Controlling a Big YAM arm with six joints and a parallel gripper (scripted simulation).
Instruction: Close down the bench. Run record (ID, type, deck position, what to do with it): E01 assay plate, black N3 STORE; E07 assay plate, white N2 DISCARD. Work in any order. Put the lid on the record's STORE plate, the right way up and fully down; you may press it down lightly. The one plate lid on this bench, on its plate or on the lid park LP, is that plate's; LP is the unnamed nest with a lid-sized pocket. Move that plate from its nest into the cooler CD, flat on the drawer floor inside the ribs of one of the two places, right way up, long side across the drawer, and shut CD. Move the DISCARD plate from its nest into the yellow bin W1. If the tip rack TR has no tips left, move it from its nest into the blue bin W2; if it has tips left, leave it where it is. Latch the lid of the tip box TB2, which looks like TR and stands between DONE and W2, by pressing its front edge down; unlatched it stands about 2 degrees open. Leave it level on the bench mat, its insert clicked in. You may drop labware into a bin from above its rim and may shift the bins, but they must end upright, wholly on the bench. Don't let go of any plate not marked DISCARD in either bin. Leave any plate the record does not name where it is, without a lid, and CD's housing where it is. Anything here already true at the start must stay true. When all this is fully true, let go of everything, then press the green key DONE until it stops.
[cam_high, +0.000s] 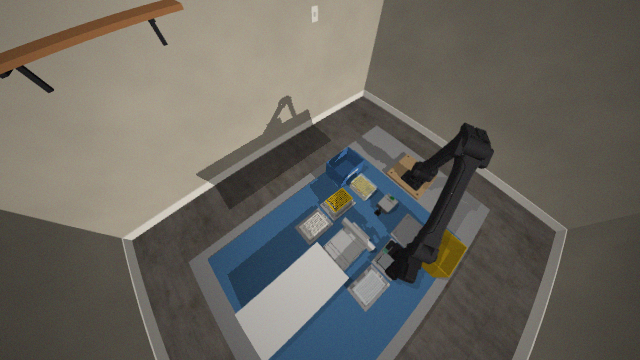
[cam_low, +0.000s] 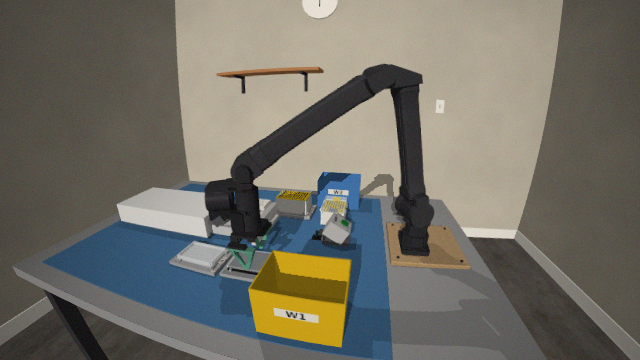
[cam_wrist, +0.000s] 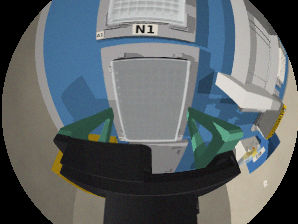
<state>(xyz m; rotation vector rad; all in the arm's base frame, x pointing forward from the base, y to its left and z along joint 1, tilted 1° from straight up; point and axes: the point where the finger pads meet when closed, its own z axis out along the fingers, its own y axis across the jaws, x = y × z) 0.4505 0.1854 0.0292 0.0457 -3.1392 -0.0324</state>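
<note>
Now: the black plate 2 cm below my hand. Round my hand: grey plate lid (2 cm below); then grey lid park nest (17 cm behind, 2 cm to the right, 3 cm below); then yellow bin W1 (18 cm behind, 13 cm to the left).
</note>
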